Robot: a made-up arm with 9 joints.
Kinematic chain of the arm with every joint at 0, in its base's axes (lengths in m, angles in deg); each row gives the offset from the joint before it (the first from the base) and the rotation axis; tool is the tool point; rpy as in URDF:
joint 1: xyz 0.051 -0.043 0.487 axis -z
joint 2: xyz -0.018 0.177 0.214 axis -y
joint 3: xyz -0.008 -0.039 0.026 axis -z
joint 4: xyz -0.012 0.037 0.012 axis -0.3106 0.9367 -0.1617
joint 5: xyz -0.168 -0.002 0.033 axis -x
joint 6: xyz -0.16 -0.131 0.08 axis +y
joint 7: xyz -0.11 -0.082 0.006 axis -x
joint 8: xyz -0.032 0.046 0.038 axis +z
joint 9: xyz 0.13 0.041 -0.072 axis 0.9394 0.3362 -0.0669
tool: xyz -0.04 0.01 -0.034 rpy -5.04 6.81 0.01
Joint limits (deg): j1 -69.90..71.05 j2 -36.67..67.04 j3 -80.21..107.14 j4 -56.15..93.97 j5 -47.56..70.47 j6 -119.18..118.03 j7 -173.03..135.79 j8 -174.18..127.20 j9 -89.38..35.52
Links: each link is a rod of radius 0.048 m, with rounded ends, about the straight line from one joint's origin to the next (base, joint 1, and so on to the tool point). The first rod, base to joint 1, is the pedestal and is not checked.
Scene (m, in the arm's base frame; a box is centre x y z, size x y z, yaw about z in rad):
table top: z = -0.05
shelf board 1: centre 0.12 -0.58 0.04 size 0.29 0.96 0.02 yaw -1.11
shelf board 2: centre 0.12 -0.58 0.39 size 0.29 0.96 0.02 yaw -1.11
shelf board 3: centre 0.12 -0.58 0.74 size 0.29 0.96 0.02 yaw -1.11
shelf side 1: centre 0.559 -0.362 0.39 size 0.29 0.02 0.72 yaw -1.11
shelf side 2: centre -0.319 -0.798 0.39 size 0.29 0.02 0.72 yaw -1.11
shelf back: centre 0.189 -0.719 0.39 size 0.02 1 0.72 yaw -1.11
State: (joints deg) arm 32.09 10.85 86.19 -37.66 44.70 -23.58 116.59 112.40 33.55
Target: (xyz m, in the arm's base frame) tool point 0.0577 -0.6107 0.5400
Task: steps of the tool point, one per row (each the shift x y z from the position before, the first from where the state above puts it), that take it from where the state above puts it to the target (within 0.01 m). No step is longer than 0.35 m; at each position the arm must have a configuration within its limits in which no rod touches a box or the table.
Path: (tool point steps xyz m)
1: -0.2986 -0.0473 -0.0091
2: -0.2456 -0.1739 -0.0038
3: -0.1408 -0.2630 0.0016
4: -0.0072 -0.2947 0.0073
5: 0.1259 -0.2619 0.0129
6: 0.2287 -0.1716 0.0181
7: 0.2777 -0.0445 0.0224

